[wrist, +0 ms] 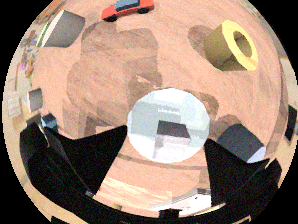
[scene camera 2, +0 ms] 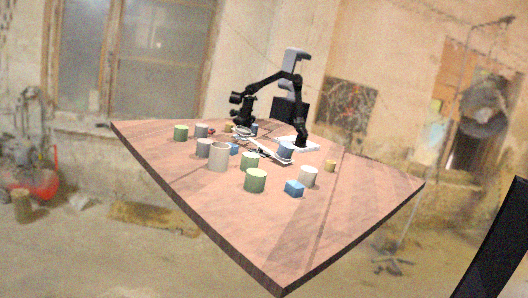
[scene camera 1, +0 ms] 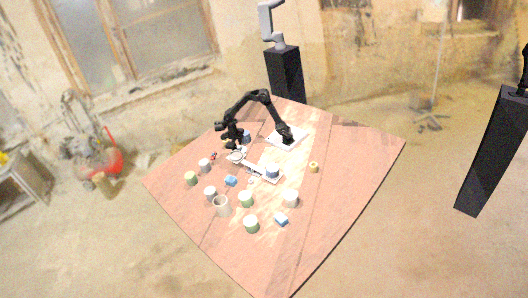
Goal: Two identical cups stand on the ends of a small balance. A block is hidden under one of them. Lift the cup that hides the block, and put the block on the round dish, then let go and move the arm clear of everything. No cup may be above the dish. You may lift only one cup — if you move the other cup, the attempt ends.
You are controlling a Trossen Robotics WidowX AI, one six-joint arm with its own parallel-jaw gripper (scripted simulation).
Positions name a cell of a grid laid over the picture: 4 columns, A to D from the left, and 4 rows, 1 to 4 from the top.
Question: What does the gripper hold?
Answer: Nothing.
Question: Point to a round dish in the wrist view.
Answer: C2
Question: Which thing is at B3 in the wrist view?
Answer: The gripper.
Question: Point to a grey block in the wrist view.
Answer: At C3
